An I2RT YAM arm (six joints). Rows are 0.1 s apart.
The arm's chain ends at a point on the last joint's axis. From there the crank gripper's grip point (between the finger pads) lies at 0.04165 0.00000 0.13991 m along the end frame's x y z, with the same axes.
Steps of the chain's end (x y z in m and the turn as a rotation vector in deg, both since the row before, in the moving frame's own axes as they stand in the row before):
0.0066, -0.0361, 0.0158, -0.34, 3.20, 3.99
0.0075, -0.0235, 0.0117, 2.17, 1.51, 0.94
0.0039, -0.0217, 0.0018, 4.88, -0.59, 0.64
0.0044, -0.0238, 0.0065, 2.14, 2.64, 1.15
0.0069, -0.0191, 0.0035, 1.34, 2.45, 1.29
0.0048, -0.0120, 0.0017, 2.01, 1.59, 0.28
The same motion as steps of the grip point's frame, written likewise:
0.0142, -0.0321, 0.0132, -0.34, 3.20, 3.99
0.0112, -0.0281, 0.0105, 2.17, 1.51, 0.94
0.0025, -0.0332, 0.0017, 4.88, -0.59, 0.64
0.0108, -0.0281, 0.0044, 2.14, 2.64, 1.15
0.0129, -0.0213, 0.0016, 1.34, 2.45, 1.29
0.0087, -0.0167, 0.0004, 2.01, 1.59, 0.28

